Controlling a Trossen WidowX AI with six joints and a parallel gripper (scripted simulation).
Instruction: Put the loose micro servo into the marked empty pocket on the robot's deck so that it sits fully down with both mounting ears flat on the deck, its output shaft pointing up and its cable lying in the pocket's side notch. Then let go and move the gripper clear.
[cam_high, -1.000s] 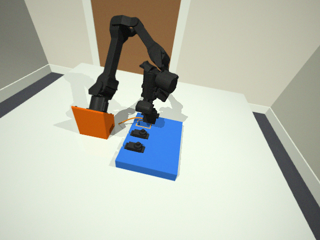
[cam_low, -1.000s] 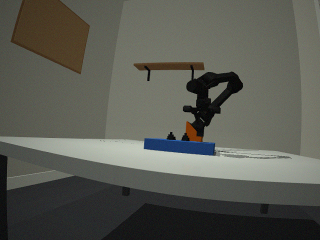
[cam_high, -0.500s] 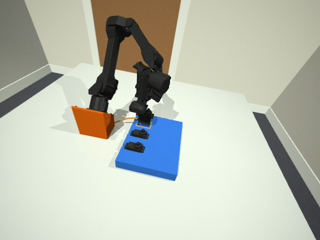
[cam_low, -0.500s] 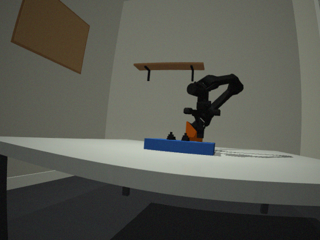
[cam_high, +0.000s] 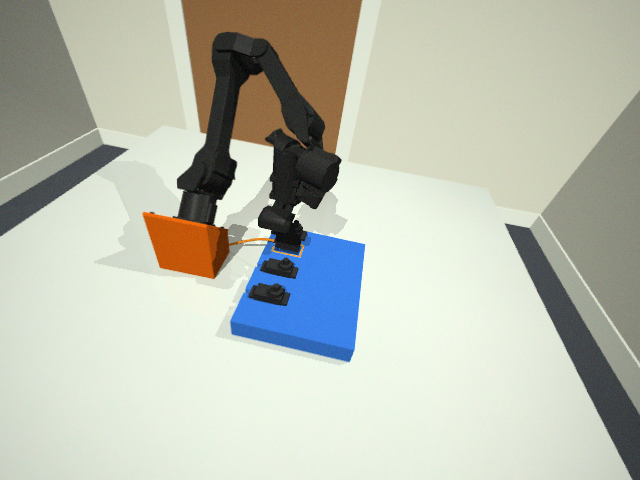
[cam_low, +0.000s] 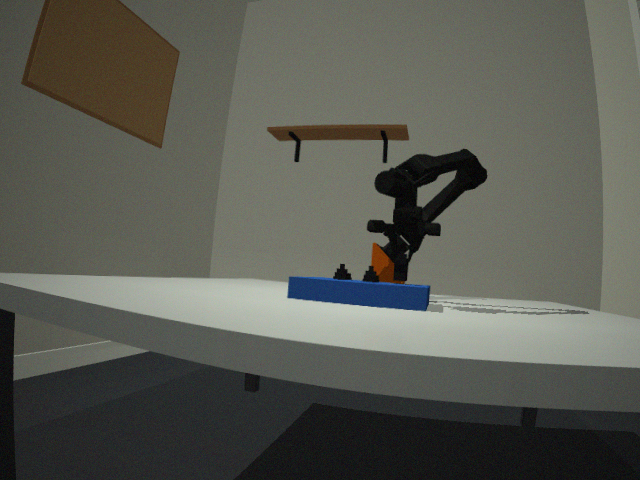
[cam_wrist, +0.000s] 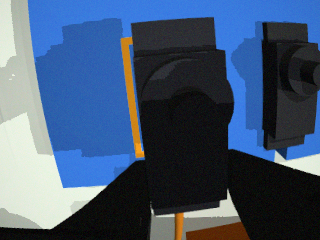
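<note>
Now: the blue deck 13 cm ahead of my gripper tip, 7 cm to the right of it and 8 cm below it.
</note>
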